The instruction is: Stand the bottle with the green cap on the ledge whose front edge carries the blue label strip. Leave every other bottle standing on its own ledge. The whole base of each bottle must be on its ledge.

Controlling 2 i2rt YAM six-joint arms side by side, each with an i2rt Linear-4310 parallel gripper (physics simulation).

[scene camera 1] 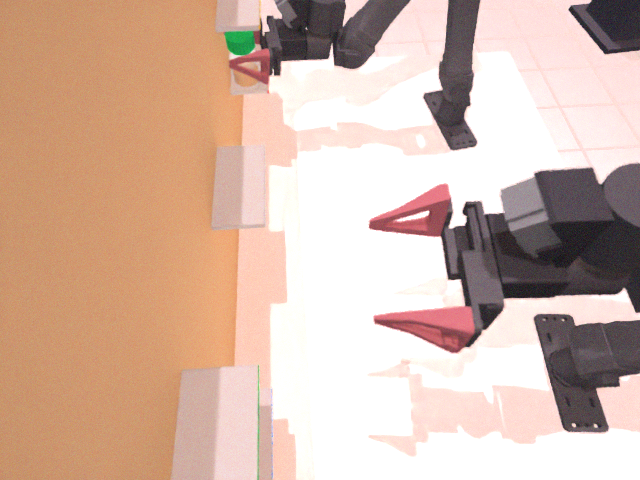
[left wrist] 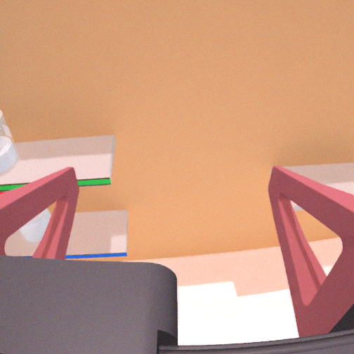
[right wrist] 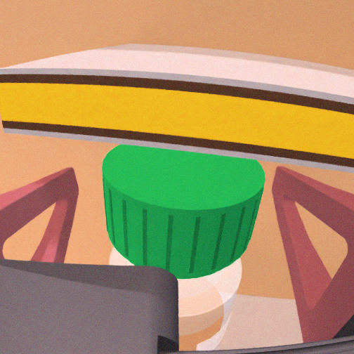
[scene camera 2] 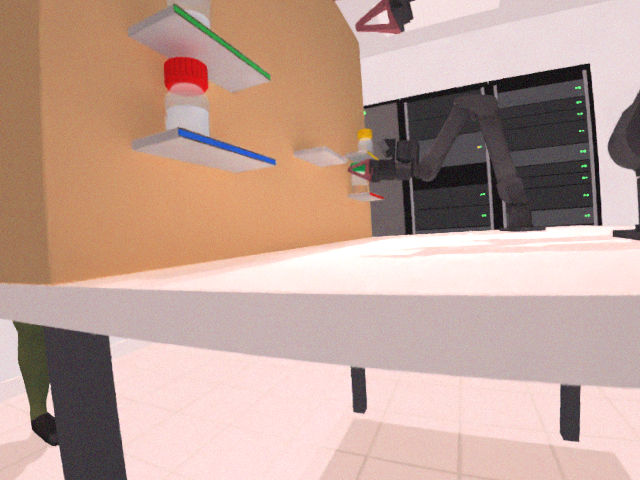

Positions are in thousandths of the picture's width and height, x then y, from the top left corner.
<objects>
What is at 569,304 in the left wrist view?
A wall.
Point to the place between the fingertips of my left gripper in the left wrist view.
At 490,501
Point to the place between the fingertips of my left gripper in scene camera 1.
At 580,559
</objects>
